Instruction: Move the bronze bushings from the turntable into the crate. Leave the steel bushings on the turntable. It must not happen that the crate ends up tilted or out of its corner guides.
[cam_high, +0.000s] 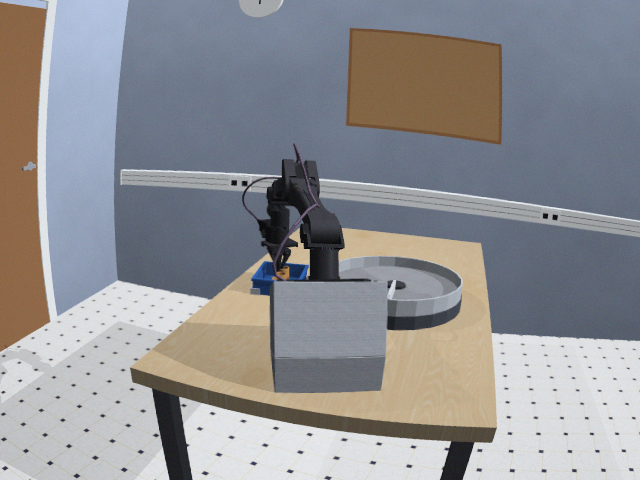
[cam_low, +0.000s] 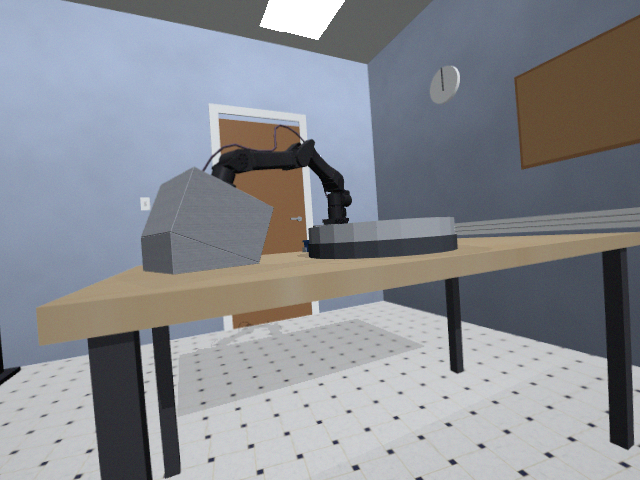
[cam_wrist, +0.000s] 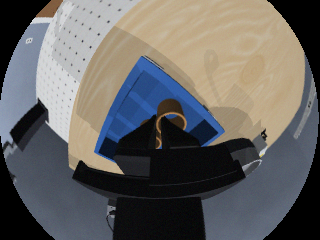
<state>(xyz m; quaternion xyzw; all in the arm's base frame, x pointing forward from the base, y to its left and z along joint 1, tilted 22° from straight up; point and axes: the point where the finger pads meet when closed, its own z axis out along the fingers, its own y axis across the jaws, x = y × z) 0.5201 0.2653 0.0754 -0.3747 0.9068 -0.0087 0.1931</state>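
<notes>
The blue crate lies 40 mm behind my hand, 20 mm to the right of it and 20 mm below it. From my hand the other things lie so: grey turntable (380 mm to the right, 50 mm behind, 10 mm above).
</notes>
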